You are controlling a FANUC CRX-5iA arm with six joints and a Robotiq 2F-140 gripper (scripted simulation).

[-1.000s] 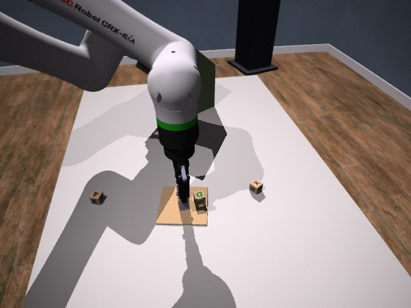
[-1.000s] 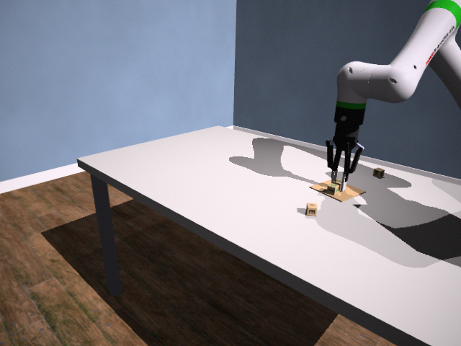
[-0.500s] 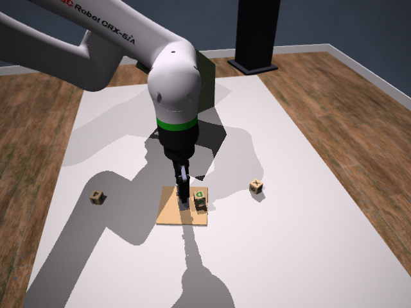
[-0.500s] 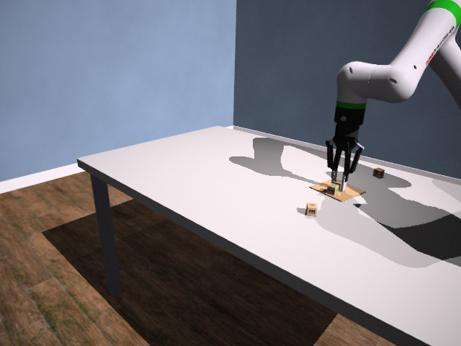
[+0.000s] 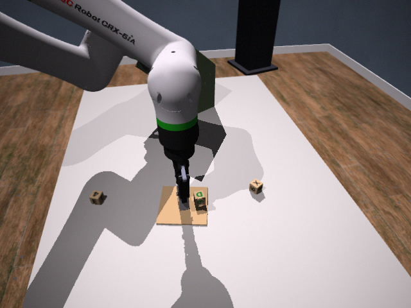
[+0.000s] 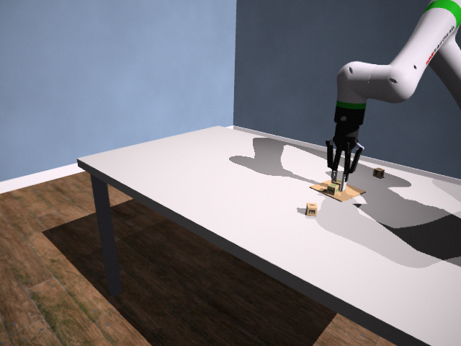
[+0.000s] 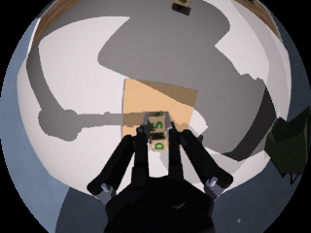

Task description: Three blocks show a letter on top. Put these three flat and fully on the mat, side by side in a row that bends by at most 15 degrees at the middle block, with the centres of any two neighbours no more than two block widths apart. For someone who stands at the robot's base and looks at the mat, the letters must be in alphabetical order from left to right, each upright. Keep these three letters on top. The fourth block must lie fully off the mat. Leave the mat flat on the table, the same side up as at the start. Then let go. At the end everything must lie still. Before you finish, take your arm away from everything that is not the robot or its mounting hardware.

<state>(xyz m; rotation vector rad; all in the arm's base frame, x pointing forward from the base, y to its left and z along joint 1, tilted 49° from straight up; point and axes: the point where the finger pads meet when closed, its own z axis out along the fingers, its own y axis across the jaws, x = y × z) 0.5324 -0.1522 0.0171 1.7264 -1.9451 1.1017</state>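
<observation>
Now: hand 4 cm above the mat.
</observation>
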